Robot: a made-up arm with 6 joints.
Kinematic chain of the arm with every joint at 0, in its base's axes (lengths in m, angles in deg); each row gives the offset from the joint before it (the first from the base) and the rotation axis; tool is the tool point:
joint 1: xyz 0 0 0.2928 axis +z
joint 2: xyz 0 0 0 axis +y
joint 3: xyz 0 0 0.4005 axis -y
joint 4: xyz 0 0 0 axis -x
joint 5: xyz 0.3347 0 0 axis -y
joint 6: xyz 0 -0.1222 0 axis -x
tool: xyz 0 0 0
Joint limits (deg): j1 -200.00..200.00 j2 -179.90..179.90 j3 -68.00..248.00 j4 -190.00..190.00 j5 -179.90..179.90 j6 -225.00..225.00
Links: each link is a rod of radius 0.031 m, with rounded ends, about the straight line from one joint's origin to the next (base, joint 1, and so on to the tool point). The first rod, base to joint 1, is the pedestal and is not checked.
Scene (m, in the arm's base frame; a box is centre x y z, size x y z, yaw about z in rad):
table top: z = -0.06
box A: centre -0.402 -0.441 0.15 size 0.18 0.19 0.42 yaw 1
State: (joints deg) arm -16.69 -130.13 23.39 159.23 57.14 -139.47
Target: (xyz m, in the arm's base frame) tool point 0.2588 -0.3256 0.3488
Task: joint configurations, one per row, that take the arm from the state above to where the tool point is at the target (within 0.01 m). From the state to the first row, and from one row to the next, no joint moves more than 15 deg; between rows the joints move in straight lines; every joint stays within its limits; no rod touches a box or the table.
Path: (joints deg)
1: -7.43 -119.31 15.12 165.38 70.72 -137.66
2: 1.83 -108.49 6.86 171.54 84.29 -135.86
3: 11.09 -97.67 -1.41 177.69 97.87 -134.05
4: 20.35 -86.85 -9.67 183.85 111.45 -132.24
5: 29.62 -76.02 -17.94 190.00 125.02 -130.43
6: 43.95 -82.98 -19.70 186.00 116.54 -131.56
7: 58.28 -89.94 -21.47 181.99 108.05 -132.69
8: 72.62 -96.90 -23.24 177.99 99.57 -133.82
9: 86.95 -103.85 -25.00 173.99 91.08 -134.95
10: 101.28 -110.81 -26.77 169.99 82.60 -136.08
11: 115.62 -117.77 -28.53 165.98 74.11 -137.21
12: 129.95 -124.73 -30.30 161.98 65.63 -138.34
13: 144.28 -131.68 -32.07 157.98 57.14 -139.47

